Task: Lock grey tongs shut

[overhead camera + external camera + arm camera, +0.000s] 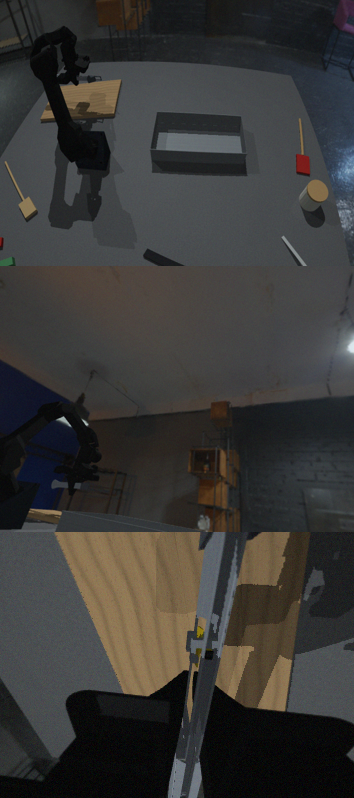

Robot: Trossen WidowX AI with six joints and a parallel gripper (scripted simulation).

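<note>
The wooden board is 8 cm below my gripper tip. The rest, counted from my gripper tip: red spatula (94 cm ahead, 14 cm to the right, 8 cm below); black strip (63 cm ahead, 63 cm to the right, 8 cm below); grey roasting tin (54 cm ahead, 16 cm to the right, 6 cm below).
</note>
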